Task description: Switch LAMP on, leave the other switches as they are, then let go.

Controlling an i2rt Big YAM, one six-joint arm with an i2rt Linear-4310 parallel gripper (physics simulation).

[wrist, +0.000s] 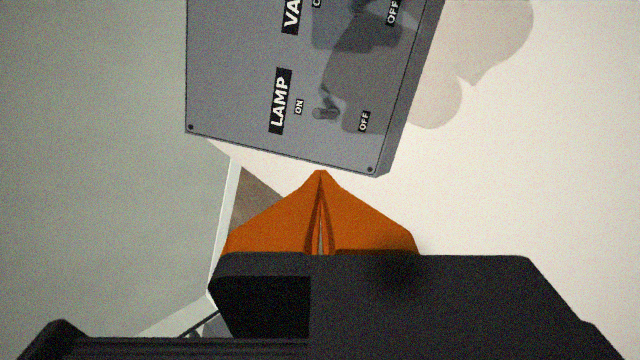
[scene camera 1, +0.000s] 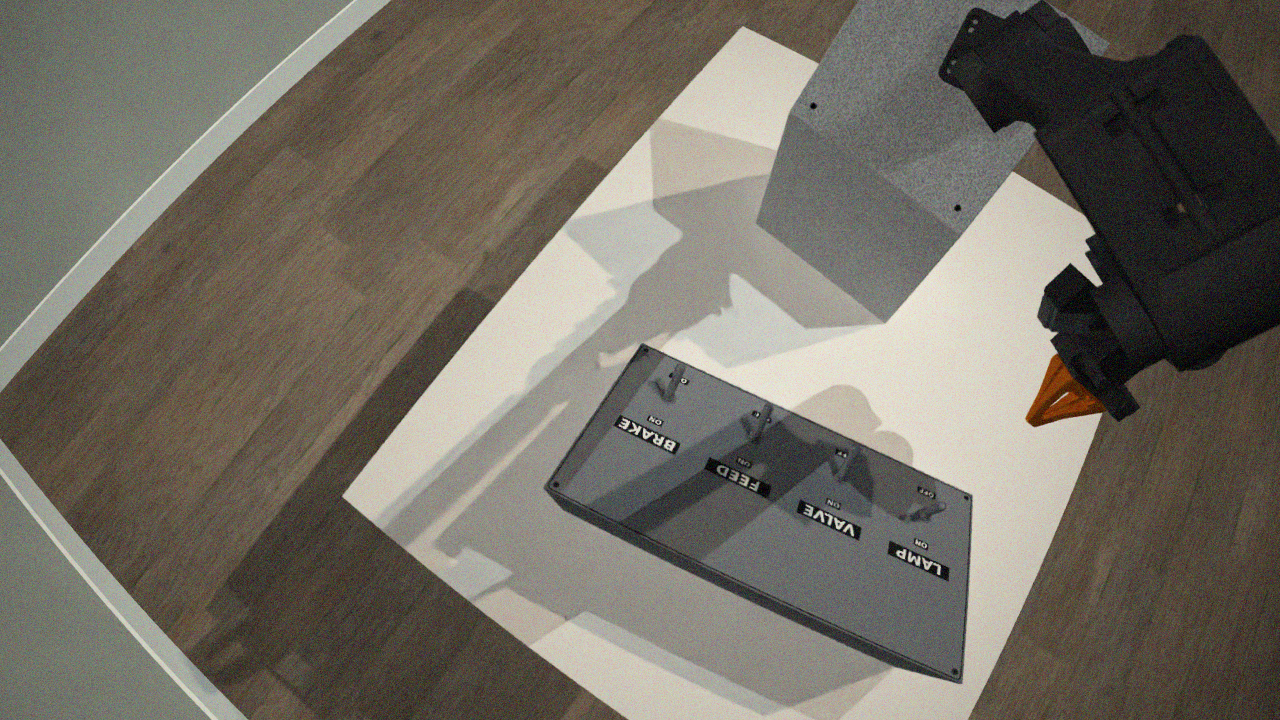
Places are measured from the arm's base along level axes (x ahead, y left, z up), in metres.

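Pixels of known places: gripper, between the fingertips: (wrist: 320, 179) (scene camera 1: 1029, 423).
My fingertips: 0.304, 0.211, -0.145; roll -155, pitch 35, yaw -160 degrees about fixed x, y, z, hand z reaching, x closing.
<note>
Ahead of a thing's pixels: the offset from my fingertips to its middle, as dx, dy, dz.
The dark grey switch panel @(+0.190, -0.188, -0.189) (scene camera 1: 751, 573) (wrist: 225, 60) lies on a white sheet, with switches labelled BRAKE, FEED, VALVE and LAMP. The LAMP lever @(+0.095, -0.016, -0.134) (scene camera 1: 926, 511) (wrist: 325, 113) leans toward its ON label in the wrist view, and its OFF label is uncovered. The BRAKE lever @(+0.115, -0.376, -0.140) (scene camera 1: 669, 386), FEED lever @(+0.104, -0.256, -0.140) (scene camera 1: 760, 423) and VALVE lever @(+0.093, -0.137, -0.140) (scene camera 1: 843, 462) lean toward their OFF labels in the scene view. My gripper (scene camera 1: 1034, 421) (wrist: 320, 179) is shut, with its orange fingertips together and empty. It is apart from the LAMP lever, off the panel's LAMP end.
A tall grey block (scene camera 1: 850, 197) stands behind the panel on the white sheet (scene camera 1: 966, 331) (wrist: 525, 200). The black arm (scene camera 1: 1154, 179) reaches in from the right of the scene view. Wooden floor (scene camera 1: 313, 223) surrounds the sheet, and shadows fall across the panel.
</note>
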